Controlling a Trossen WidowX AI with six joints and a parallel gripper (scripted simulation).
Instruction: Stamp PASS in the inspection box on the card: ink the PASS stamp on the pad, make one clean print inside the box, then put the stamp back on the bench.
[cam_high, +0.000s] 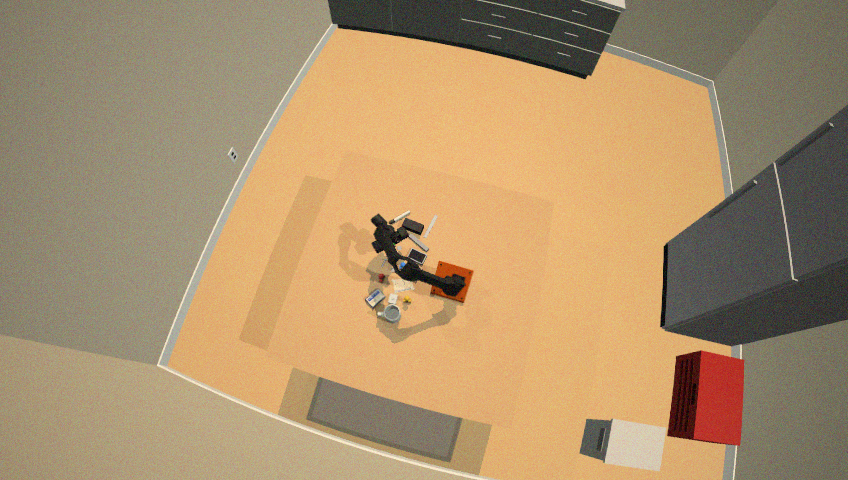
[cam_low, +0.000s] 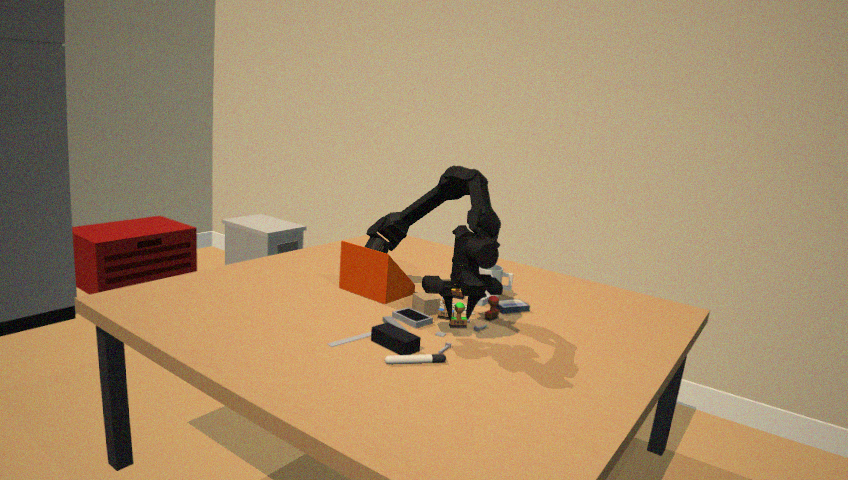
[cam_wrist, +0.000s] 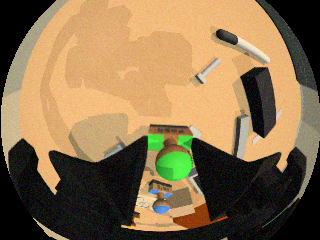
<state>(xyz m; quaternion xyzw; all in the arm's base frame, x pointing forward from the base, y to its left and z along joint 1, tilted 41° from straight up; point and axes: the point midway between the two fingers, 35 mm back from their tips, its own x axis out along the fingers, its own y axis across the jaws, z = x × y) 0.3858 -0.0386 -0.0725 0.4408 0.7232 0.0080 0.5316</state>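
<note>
My gripper tip is now right at the green-knobbed stamp. Also, from my gripper tip: blue-knobbed stamp: 100 mm behind, 80 mm to the left, 30 mm below; black block: 60 mm behind, 160 mm to the right, 30 mm below; ink pad: 140 mm behind, 40 mm below.
</note>
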